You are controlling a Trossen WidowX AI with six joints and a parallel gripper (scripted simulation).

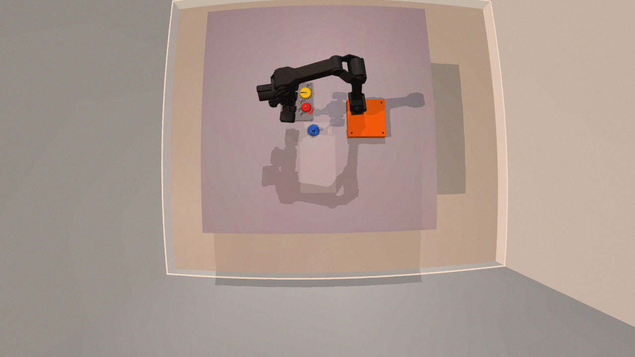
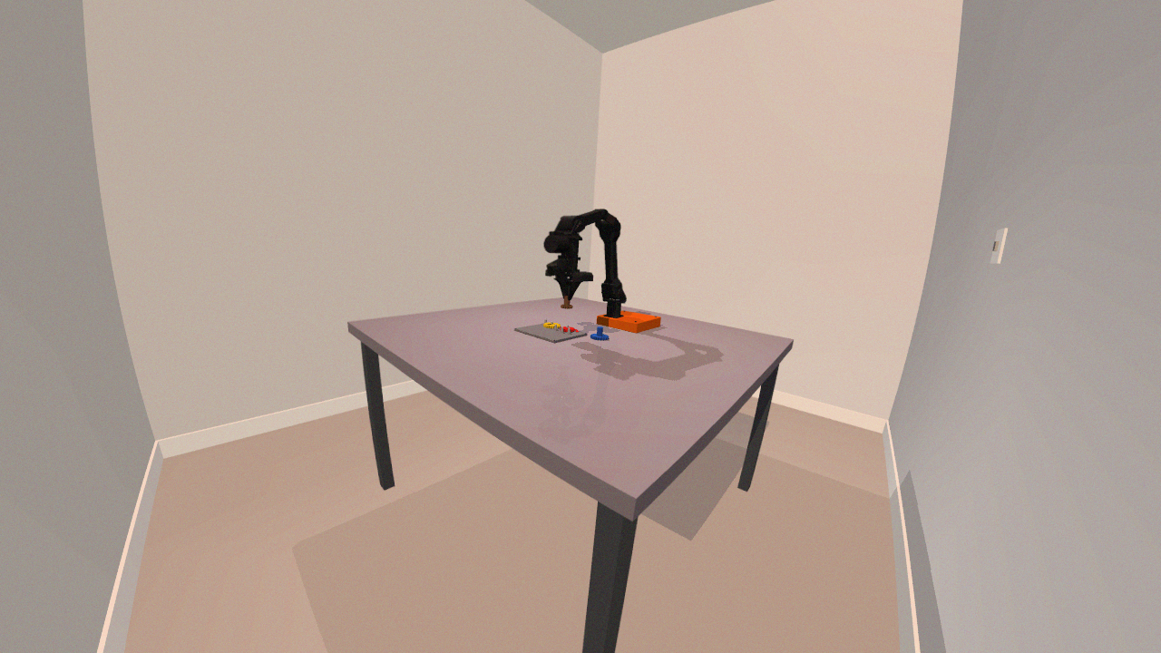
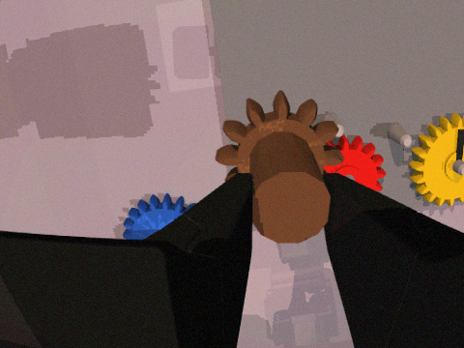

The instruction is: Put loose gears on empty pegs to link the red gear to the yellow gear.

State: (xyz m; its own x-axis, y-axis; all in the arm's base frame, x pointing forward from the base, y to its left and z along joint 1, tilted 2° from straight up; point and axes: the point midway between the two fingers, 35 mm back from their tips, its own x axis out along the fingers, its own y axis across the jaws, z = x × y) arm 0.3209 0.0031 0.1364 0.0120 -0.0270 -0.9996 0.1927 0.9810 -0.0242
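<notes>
The red gear is 12 cm below my gripper tip, 6 cm behind it and 4 cm to the right of it. From my gripper tip the other things lie so: blue gear (12 cm below, 9 cm behind, 8 cm to the left); then brown gear (1 cm below); then red arrow (13 cm below, 9 cm behind, 2 cm to the right).
</notes>
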